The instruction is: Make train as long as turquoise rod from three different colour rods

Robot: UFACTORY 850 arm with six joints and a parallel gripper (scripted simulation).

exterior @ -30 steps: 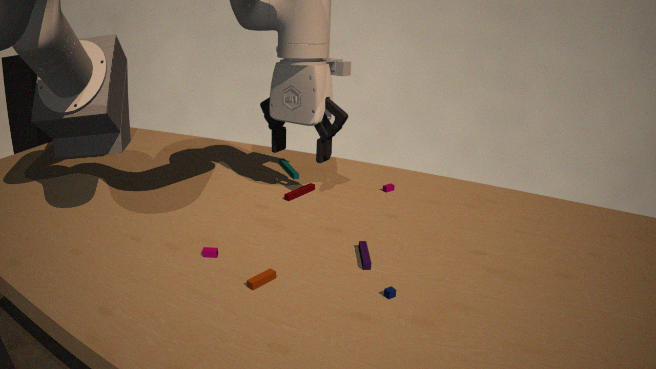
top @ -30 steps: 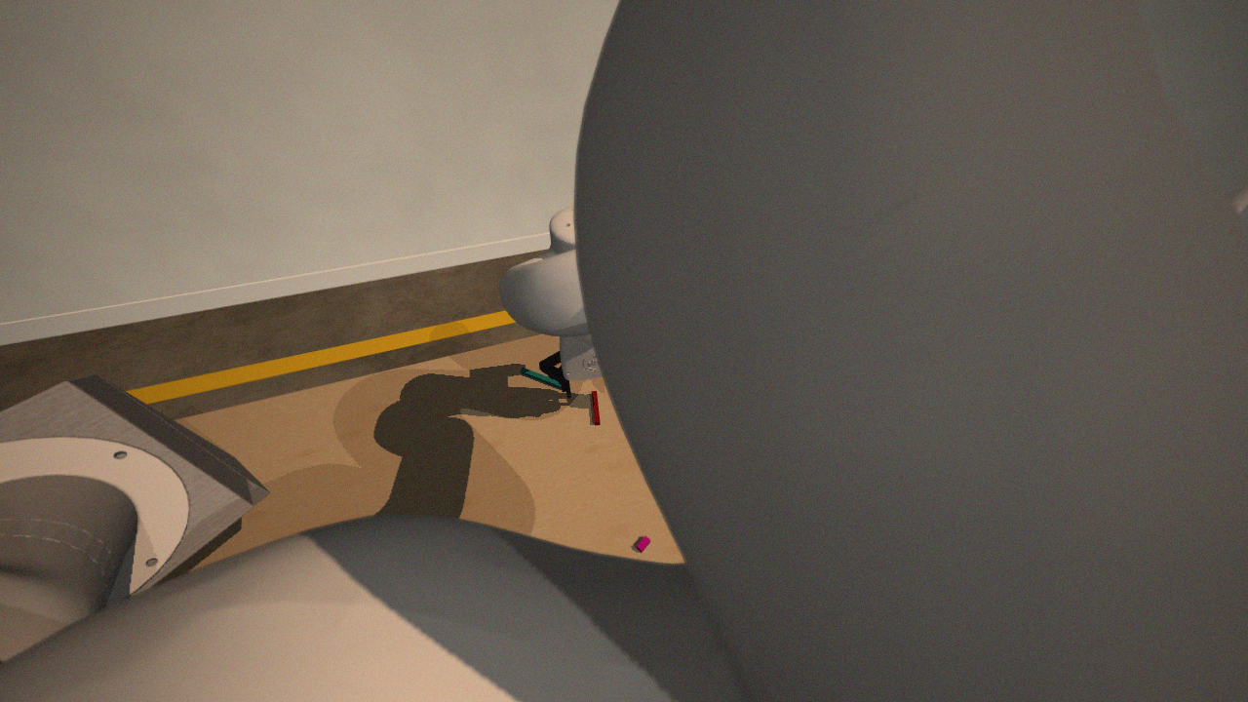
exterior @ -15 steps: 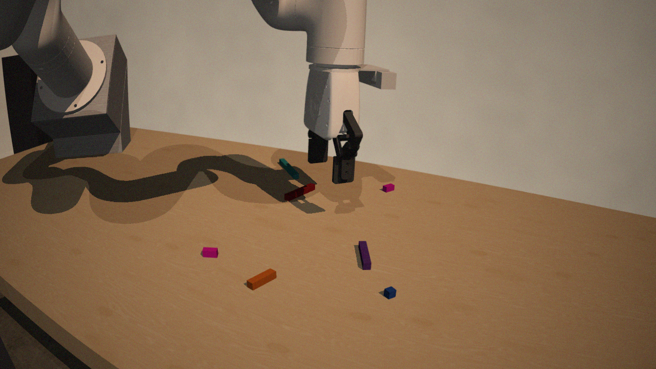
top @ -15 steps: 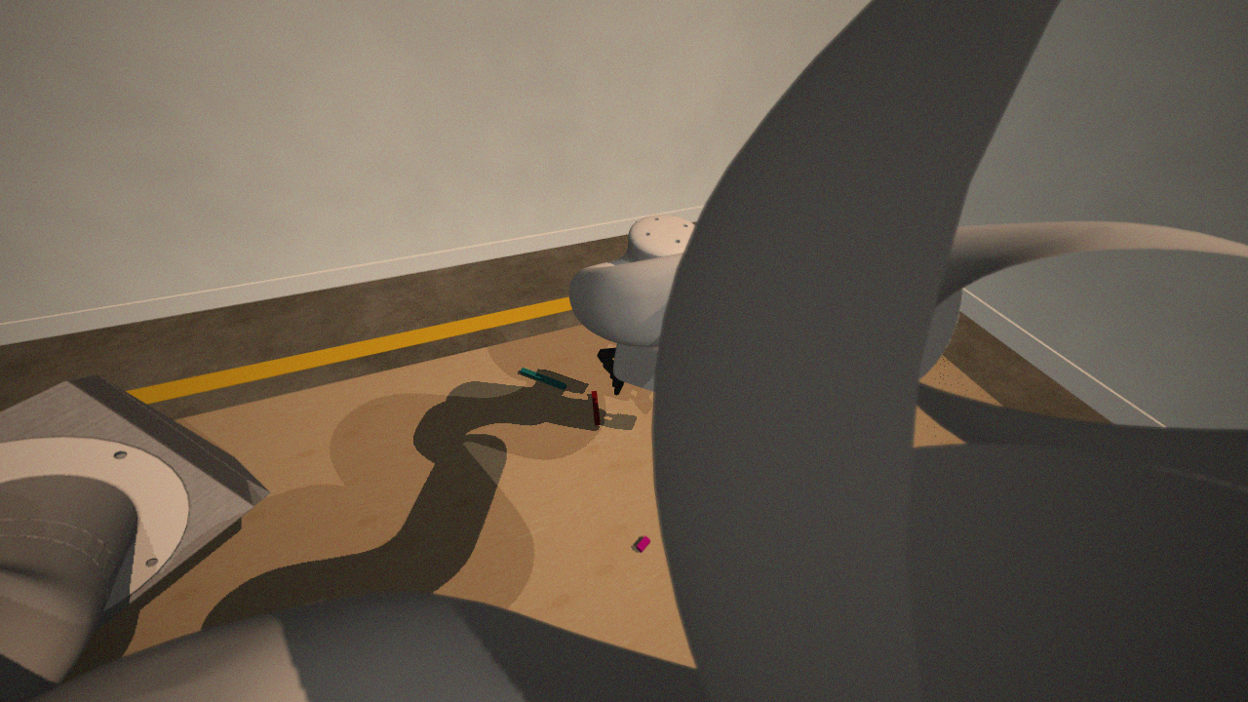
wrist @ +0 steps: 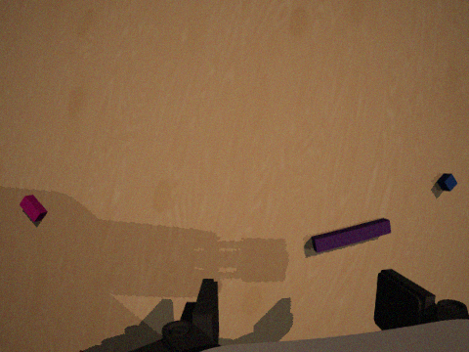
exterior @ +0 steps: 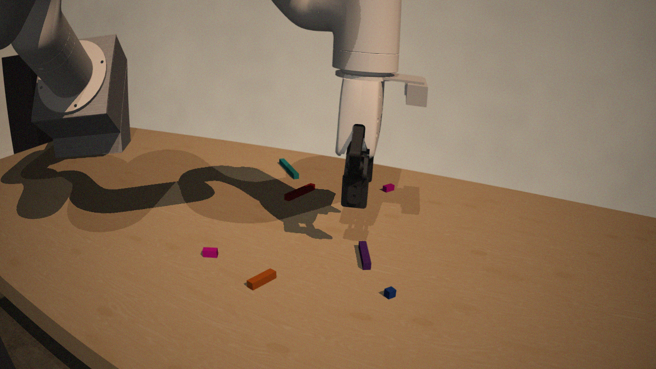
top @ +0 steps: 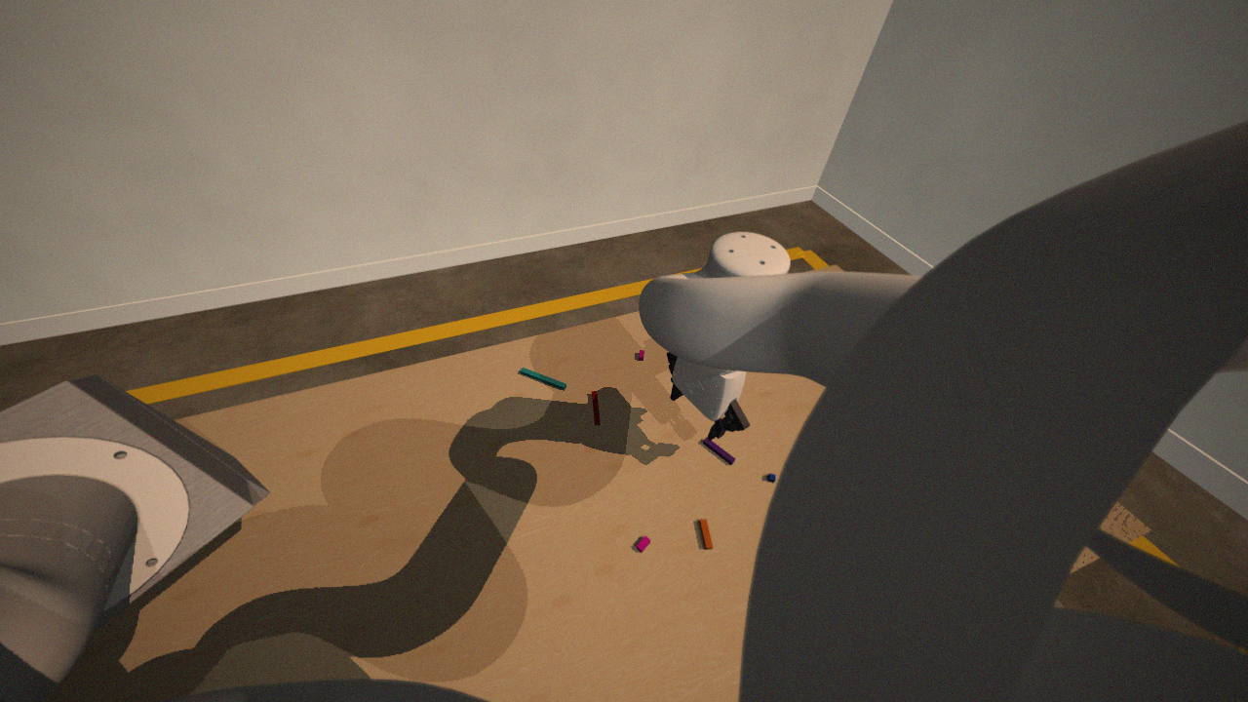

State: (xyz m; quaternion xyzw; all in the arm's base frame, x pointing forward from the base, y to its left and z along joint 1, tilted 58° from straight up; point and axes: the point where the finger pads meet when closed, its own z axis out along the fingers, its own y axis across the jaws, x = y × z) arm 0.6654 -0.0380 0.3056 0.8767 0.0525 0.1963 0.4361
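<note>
Now: hand 140 mm to the left of the blue rod, 70 mm above it and 40 mm short of it. From my hand the other things lie so: orange rod 130 mm to the right, 110 mm behind, 70 mm below; purple rod 70 mm below, 60 mm to the right, 10 mm ahead; red rod 150 mm to the left, 100 mm behind, 70 mm below.
</note>
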